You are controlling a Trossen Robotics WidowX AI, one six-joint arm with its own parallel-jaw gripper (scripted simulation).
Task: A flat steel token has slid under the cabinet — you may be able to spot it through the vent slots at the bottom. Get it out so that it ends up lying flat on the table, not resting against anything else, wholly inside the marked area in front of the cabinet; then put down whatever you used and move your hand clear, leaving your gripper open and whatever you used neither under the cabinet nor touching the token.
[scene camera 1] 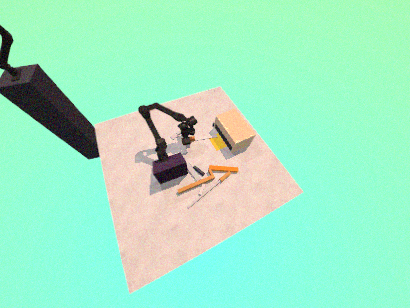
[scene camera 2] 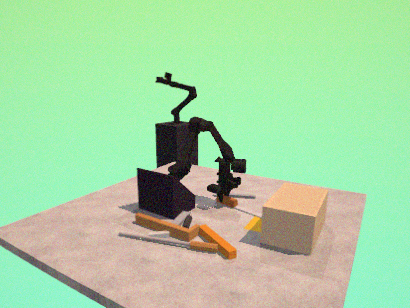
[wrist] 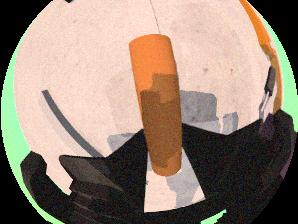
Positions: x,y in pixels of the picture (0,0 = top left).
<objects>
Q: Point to an orange L-shaped tool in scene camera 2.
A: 187,234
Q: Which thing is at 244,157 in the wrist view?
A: My gripper.
</objects>
